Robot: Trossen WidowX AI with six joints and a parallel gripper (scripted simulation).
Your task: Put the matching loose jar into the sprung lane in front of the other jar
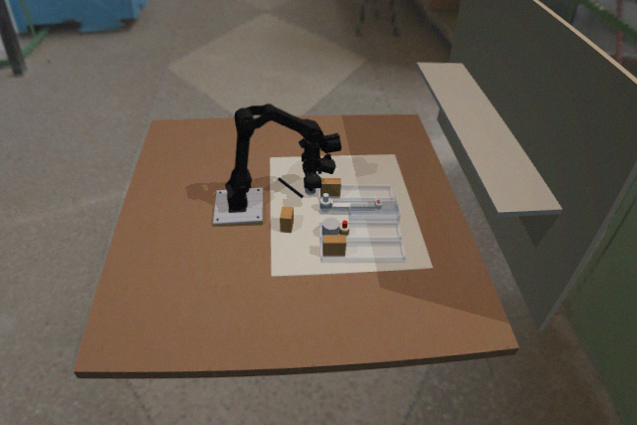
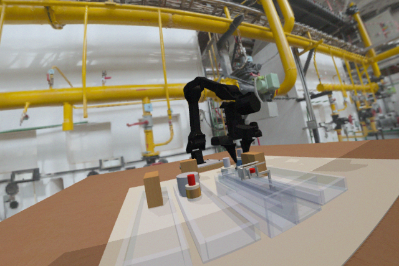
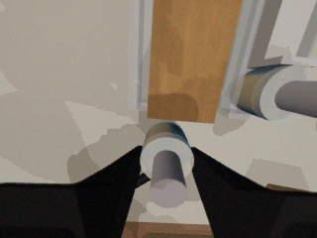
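Right now the black stick is 8 cm behind my gripper tip, 4 cm to the left of it and 3 cm below it. Round my gripper tip: grey cylinder (6 cm ahead, 21 cm to the right, 1 cm below); clear sprung lane (20 cm ahead, 12 cm to the right, 2 cm below); red knob (23 cm ahead, 13 cm to the right, 3 cm above).
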